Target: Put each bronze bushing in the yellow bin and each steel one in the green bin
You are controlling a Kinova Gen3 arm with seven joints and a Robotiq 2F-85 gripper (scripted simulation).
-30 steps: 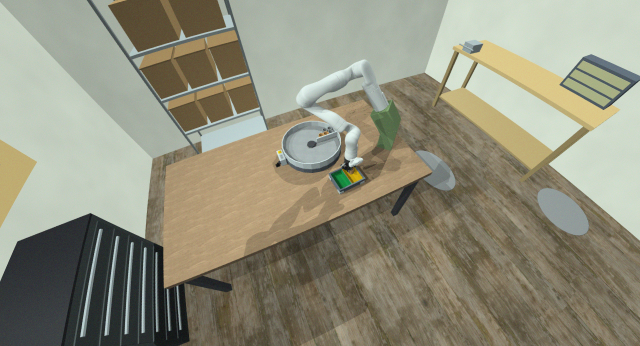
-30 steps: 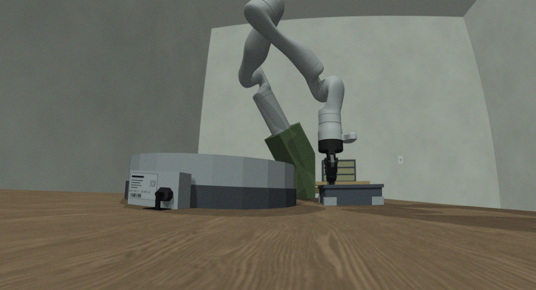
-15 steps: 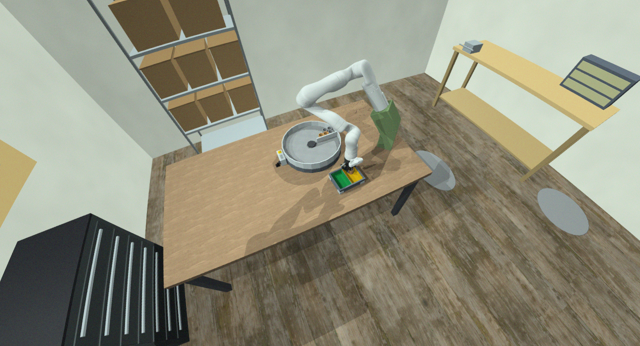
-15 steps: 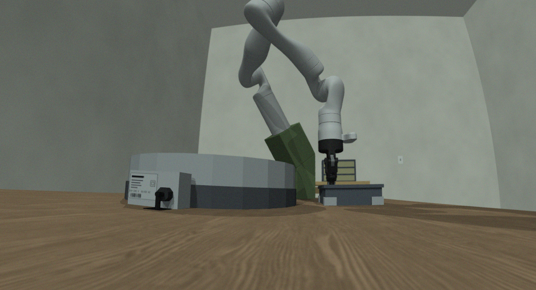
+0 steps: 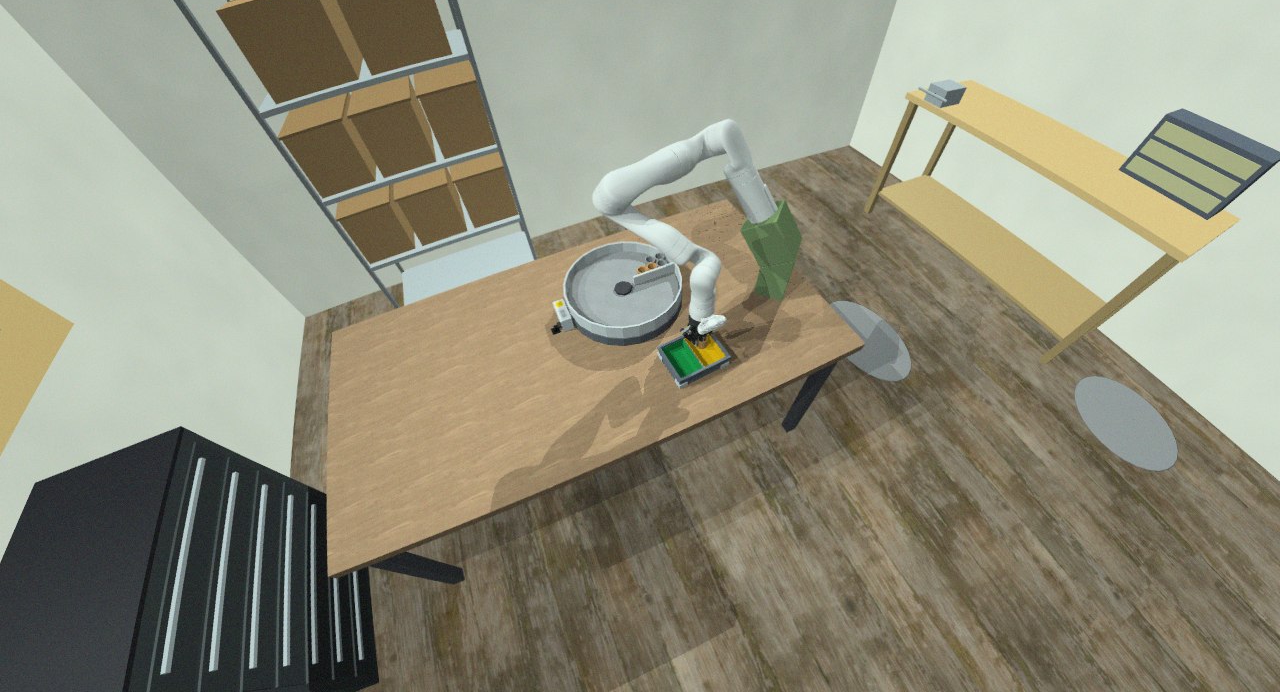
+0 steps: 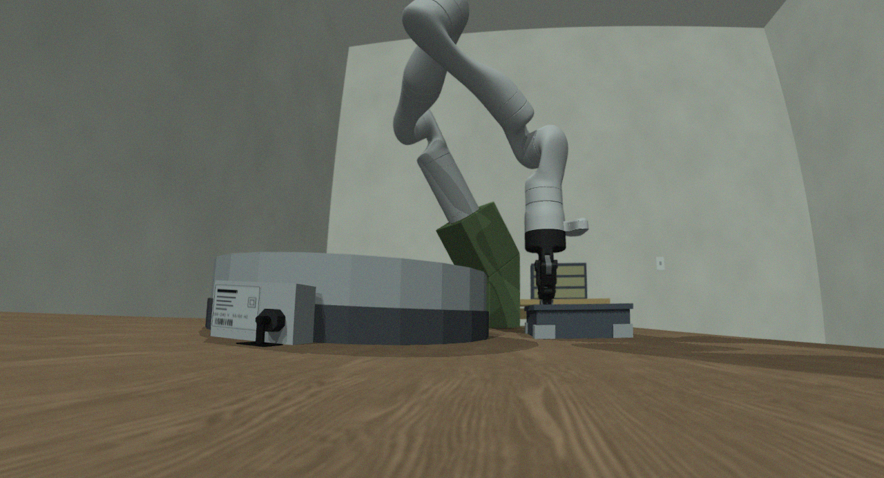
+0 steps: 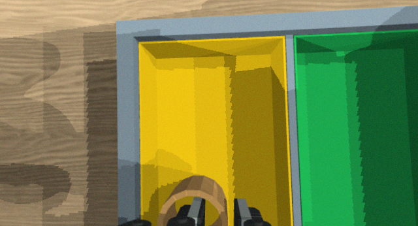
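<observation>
The bin tray lies 4 cm to the left of my hand, 4 cm ahead of it and 2 cm below it. Also, from my hand: grey turntable: 31 cm to the right, 14 cm ahead, 1 cm above.
</observation>
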